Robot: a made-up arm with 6 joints.
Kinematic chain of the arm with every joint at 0, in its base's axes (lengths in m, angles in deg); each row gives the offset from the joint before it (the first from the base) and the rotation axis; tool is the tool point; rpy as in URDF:
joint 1: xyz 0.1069 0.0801 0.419 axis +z
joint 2: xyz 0 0.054 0.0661 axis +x
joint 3: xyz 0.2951 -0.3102 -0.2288 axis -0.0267 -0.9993 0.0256
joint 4: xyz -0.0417 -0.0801 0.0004 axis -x
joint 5: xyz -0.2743 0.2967 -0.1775 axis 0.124 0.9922 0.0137
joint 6: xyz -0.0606 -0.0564 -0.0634 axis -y
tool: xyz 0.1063 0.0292 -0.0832 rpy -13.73 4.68 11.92
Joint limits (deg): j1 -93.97..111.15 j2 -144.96..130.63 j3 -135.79..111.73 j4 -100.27..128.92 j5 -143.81..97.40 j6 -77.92..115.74
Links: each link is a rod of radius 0.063 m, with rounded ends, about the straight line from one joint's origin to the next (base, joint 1, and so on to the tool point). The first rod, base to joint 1, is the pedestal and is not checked.
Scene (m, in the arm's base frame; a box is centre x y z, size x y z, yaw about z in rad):
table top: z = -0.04
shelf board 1: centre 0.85 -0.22 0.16 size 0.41 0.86 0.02 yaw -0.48
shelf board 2: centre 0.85 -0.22 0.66 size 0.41 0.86 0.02 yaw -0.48
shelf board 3: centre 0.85 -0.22 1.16 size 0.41 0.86 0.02 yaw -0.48
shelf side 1: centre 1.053 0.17 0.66 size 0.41 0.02 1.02 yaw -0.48
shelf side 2: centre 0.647 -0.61 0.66 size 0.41 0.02 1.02 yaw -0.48
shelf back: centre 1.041 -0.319 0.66 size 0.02 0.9 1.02 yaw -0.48
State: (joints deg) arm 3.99 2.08 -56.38 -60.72 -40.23 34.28
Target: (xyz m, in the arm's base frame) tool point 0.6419 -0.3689 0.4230
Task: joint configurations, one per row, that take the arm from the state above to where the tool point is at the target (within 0.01 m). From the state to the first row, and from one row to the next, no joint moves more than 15 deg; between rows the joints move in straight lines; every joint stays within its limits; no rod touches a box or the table.
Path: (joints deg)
1: 6.11 -1.20 -67.67 -64.79 -40.38 36.43
2: 8.23 -4.47 -78.96 -68.85 -40.54 38.58
3: 10.35 -7.75 -90.25 -72.92 -40.69 40.73
4: 12.47 -11.02 -101.54 -76.99 -40.85 42.88
5: 2.46 -8.48 -103.48 -84.75 -43.66 45.50
6: -7.54 -5.94 -105.42 -92.51 -46.47 48.13
7: -17.55 -3.40 -107.36 -100.27 -49.28 50.76

